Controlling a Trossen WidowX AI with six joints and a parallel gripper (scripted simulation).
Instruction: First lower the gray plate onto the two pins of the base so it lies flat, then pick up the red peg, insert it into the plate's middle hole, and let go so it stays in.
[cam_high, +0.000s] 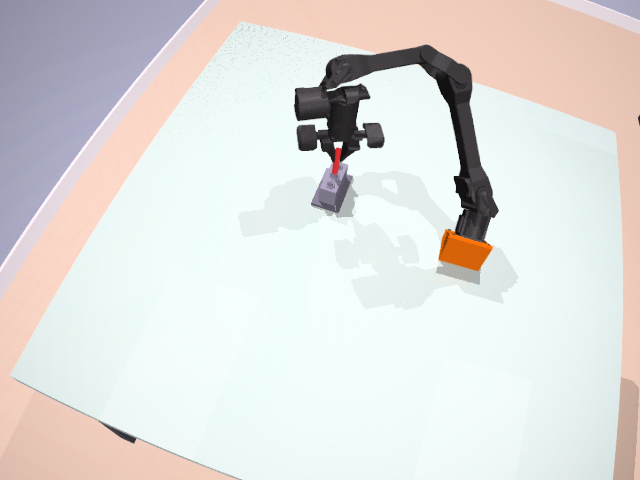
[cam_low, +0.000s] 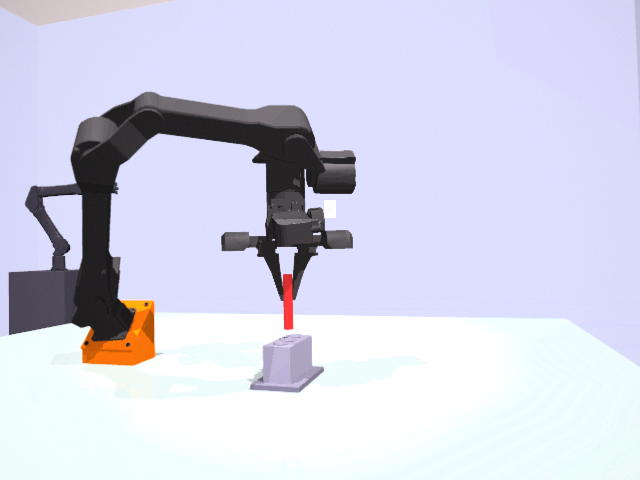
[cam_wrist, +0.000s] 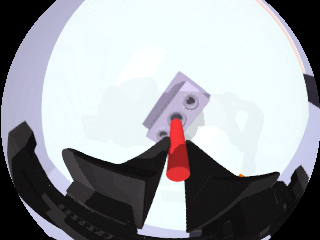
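My gripper tip is now right at the red peg. Round my gripper tip: base (110 mm below); gray plate (70 mm below).
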